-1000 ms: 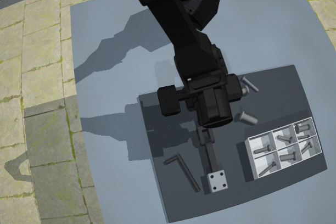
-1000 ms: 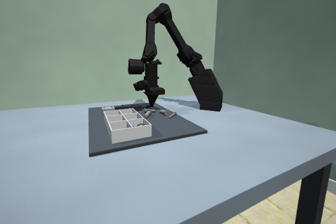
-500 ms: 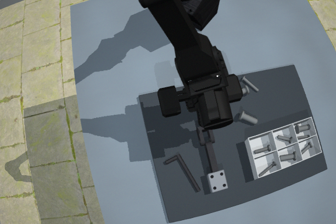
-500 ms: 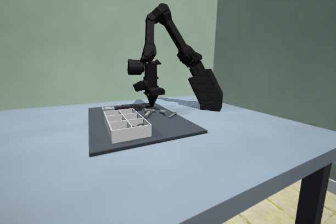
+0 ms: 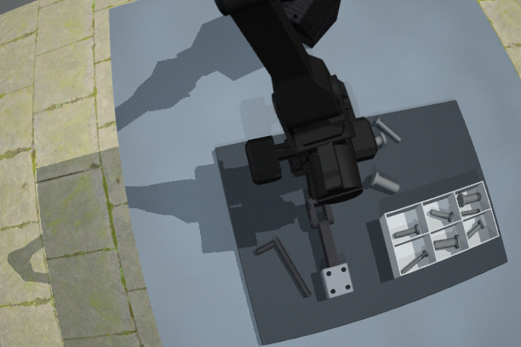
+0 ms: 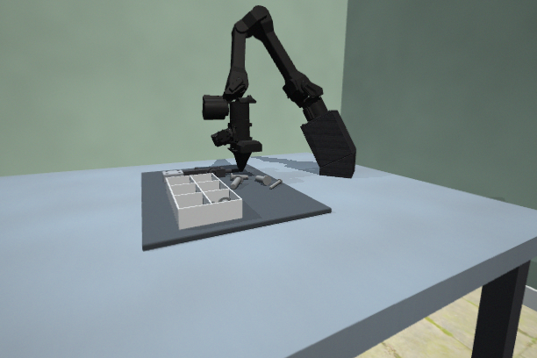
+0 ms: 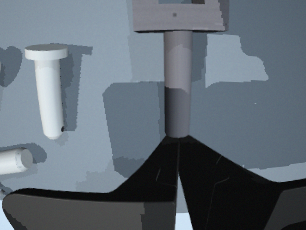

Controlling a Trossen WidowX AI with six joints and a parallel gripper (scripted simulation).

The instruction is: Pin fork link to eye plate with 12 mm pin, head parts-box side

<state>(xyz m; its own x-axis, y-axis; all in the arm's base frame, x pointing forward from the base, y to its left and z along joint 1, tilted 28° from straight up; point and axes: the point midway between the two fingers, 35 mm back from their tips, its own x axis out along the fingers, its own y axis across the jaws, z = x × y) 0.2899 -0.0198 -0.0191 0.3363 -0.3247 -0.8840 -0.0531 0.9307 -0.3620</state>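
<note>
Right now the headed pin is 2 cm ahead of my hand, 7 cm to the left of it and 3 cm below it. Round my hand: dark L-shaped bar 13 cm ahead, 7 cm to the right, 4 cm below; then eye plate bar 11 cm ahead, 1 cm to the left, 3 cm below; then base block 19 cm ahead, 1 cm to the left, 2 cm below.
</note>
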